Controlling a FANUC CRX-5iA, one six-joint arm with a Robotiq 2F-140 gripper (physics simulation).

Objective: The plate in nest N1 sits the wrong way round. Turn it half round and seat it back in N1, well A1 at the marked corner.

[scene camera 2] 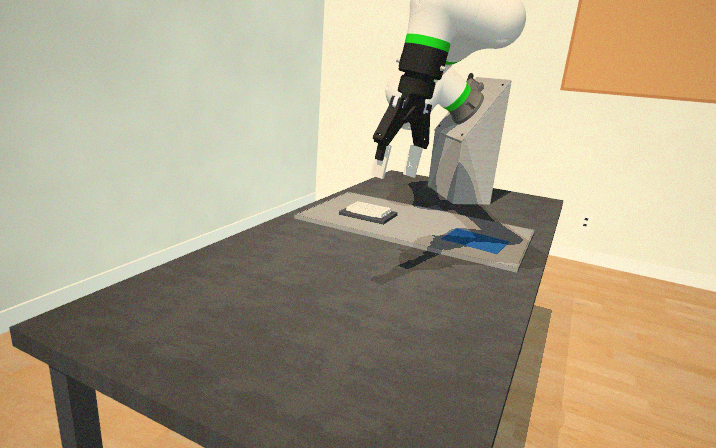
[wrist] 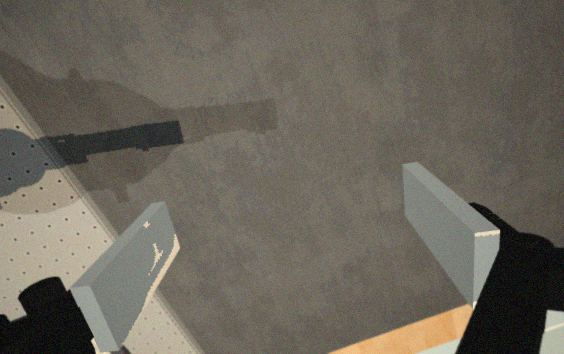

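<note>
A white well plate sits in a dark nest on the left part of the light board in the scene view. Its well A1 and the marked corner are too small to tell. My gripper is open, with nothing between its two pale finger pads. It hangs in the air above the board, higher than the plate and apart from it. The plate and the nest do not show in the wrist view.
The light perforated board lies on the dark table. A blue rectangle lies on its right part, partly in the arm's shadow. The grey robot pedestal stands behind the board.
</note>
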